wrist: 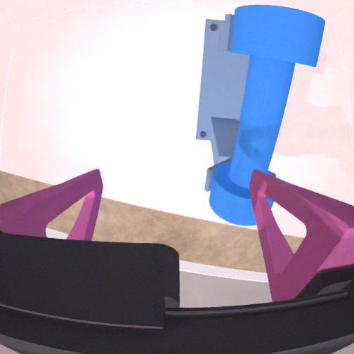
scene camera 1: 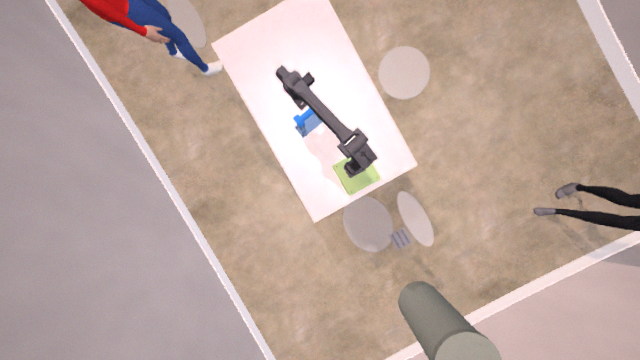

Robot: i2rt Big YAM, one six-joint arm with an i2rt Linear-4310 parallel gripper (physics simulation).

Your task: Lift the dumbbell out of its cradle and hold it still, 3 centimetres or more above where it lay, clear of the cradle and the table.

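Places are measured from the arm's base along level axes (x back, y right, z up), in metres.
Pixels of known places: gripper, fingertip midpoint: (scene camera 1: 298,100).
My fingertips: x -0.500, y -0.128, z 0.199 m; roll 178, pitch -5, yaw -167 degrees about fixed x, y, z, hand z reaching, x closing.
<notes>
Ahead of a thing's pixels: the offset from my fingertips to its top centre. "pt": to the spot under its first point. Level surfaces: height alone.
The blue dumbbell {dz -0.043, dx +0.067, dy +0.026 m} (scene camera 1: 299,120) (wrist: 264,110) lies in its blue-grey cradle {pt dz -0.292, dx +0.099, dy +0.014 m} (scene camera 1: 311,127) (wrist: 222,85) on the table. In the wrist view it runs nearly lengthwise, right of the middle, with its far head at the top and its near head beside the right fingertip. My gripper (wrist: 175,177) is open, with its pink fingers wide apart and nothing between them. The right fingertip overlaps the dumbbell's near end in that view; whether they touch cannot be told. In the scene view the fingers are hidden by the arm, beside the cradle. The arm covers part of the dumbbell there.
The arm stands on a green base plate (scene camera 1: 353,188) near one end of the white table {dz -0.299 m} (scene camera 1: 260,55) (wrist: 120,100). The table's edge crosses the lower wrist view. A person in red and blue (scene camera 1: 165,30) stands by the table's far end. Round stools (scene camera 1: 404,72) (scene camera 1: 367,225) stand around it.
</notes>
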